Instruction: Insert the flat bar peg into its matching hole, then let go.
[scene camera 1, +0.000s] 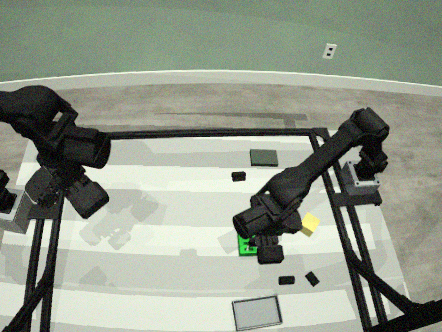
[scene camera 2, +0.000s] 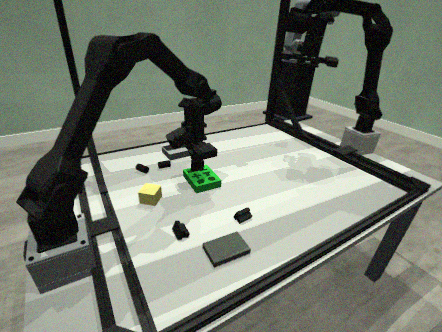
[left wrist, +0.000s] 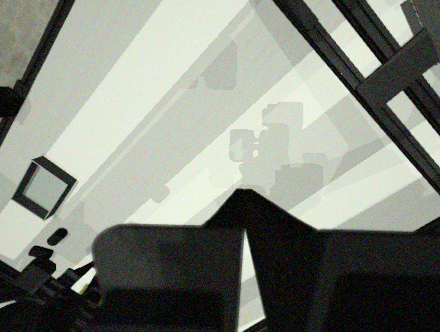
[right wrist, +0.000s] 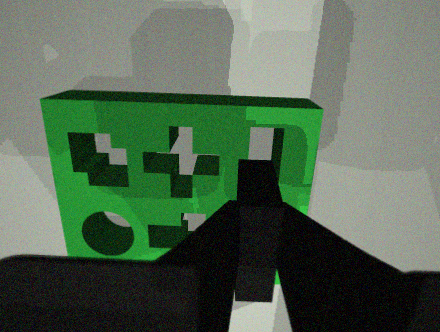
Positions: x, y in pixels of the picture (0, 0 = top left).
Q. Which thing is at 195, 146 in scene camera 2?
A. My right gripper.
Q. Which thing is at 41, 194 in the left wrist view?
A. A grey tray.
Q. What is my left gripper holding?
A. Nothing.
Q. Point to my right gripper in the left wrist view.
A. At 102, 259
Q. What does the flat grey plate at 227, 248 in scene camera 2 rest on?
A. The table.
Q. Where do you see my right gripper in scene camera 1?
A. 259, 241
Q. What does the green hole board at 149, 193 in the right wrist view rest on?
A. The table.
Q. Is my left gripper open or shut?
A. Shut.
